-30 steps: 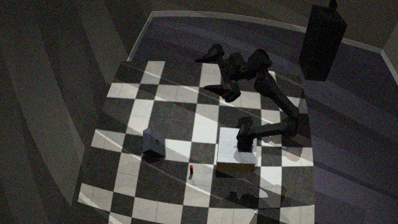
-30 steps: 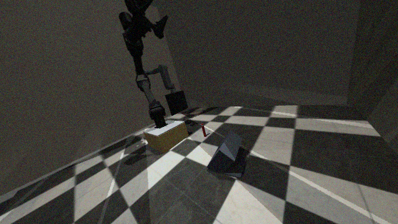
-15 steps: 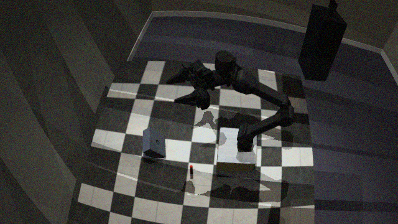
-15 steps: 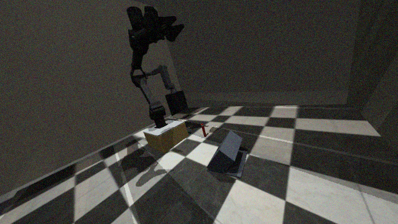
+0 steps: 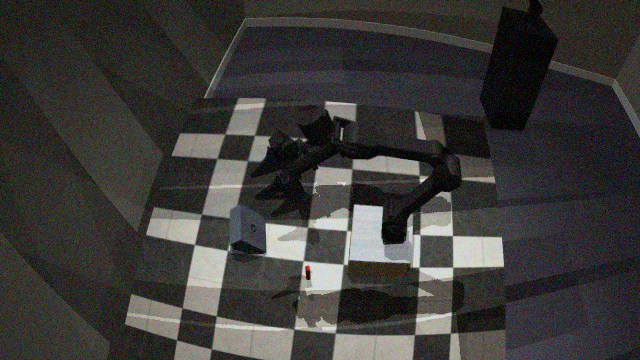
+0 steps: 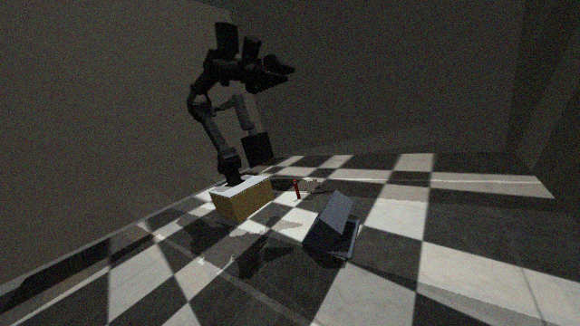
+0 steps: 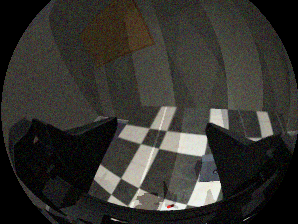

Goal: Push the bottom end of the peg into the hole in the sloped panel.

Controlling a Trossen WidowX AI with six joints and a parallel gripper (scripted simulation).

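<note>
Right now the red peg is 110 mm behind my gripper tip, 30 mm to the left of it and 370 mm below it. Also, from my gripper tip: dark sloped panel: 80 mm ahead, 110 mm to the right, 390 mm below.
</note>
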